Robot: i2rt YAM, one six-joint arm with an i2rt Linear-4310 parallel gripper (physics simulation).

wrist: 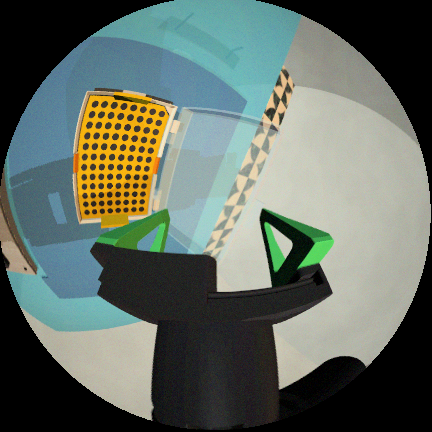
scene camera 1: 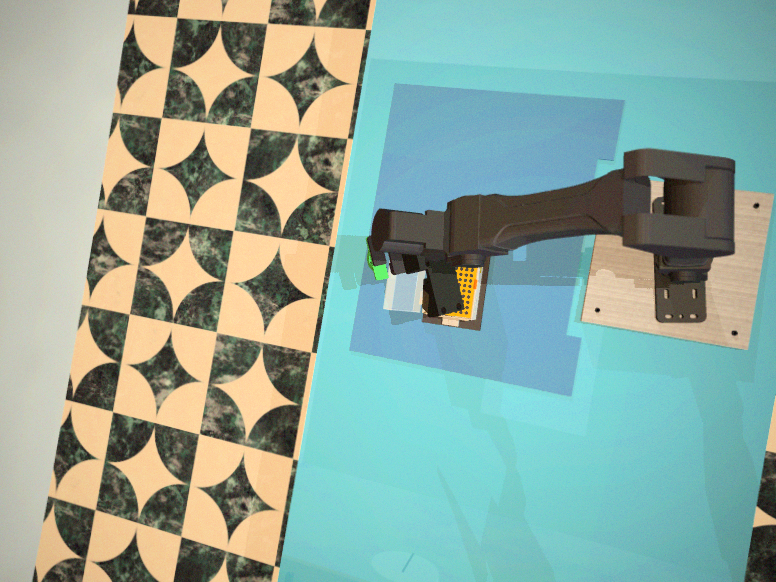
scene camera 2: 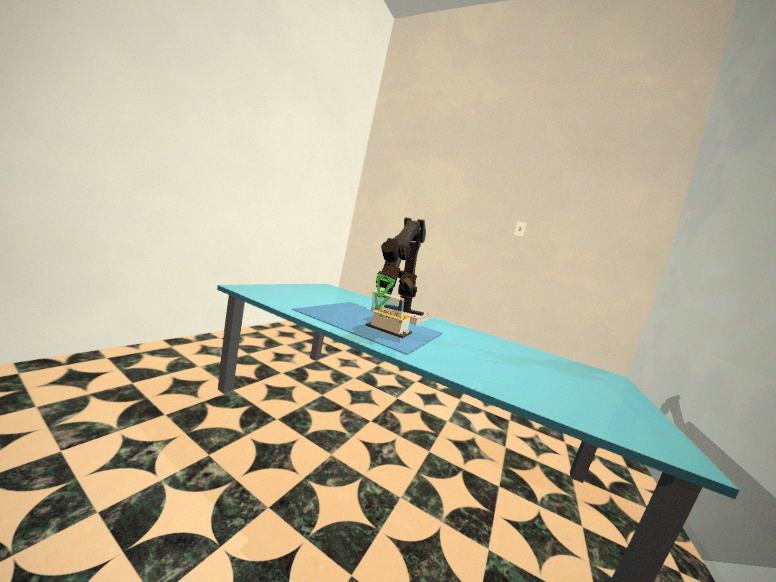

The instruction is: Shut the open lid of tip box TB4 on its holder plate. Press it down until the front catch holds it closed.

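Where they show: gripper, between the fingertips: [wrist: 214, 213] [scene camera 1: 395, 256] [scene camera 2: 378, 302]; arm's base, origin of its link: [scene camera 1: 677, 259] [scene camera 2: 403, 310].
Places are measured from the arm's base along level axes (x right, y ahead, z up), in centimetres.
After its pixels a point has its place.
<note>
Tip box TB4 [scene camera 1: 468, 294] @(x -5.1, y 32.6, z 4.1 cm) [scene camera 2: 389, 322] [wrist: 120, 160] @(x -2.9, y 35.8, z 4.2 cm), pale with an orange perforated rack, sits on its dark holder plate [scene camera 1: 480, 310] @(x -7.8, y 31.2, z -0.7 cm). Its clear lid [scene camera 1: 404, 293] @(x -4.9, y 42.7, z 7.7 cm) [scene camera 2: 396, 305] @(x -5.6, y 43.8, z 10.0 cm) [wrist: 215, 150] @(x -4.6, y 42.9, z 8.4 cm) stands open and raised, hinged on the side toward the near table edge. An orange tab [wrist: 76, 162] @(x -3.5, y 31.5, z 4.4 cm), on the side opposite the hinges, looks like the front catch. My gripper [scene camera 2: 381, 303] @(x 1.2, y 43.8, z 9.2 cm) [wrist: 214, 213] @(x 1.2, y 43.8, z 9.2 cm) is open, with green fingers and nothing between them. It is close to the lid's end; whether it touches is unclear. In scene camera 1, the arm hides part of the box and one finger.
The box's plate is on a blue mat [scene camera 1: 513, 350] @(x -14.8, y 25.7, z -1.5 cm) [scene camera 2: 338, 313] @(x 19.9, y 34.2, z -1.5 cm) on the turquoise table [scene camera 1: 388, 438] @(x -31.0, y 48.3, z -1.8 cm) [scene camera 2: 532, 375] @(x -55.7, y 39.1, z -1.8 cm). The arm stands on a pale wooden base board [scene camera 1: 617, 294] @(x -5.4, y 9.0, z 0.8 cm). The table's edge lies a short way beyond the lid, with patterned floor [scene camera 1: 188, 269] past it.
</note>
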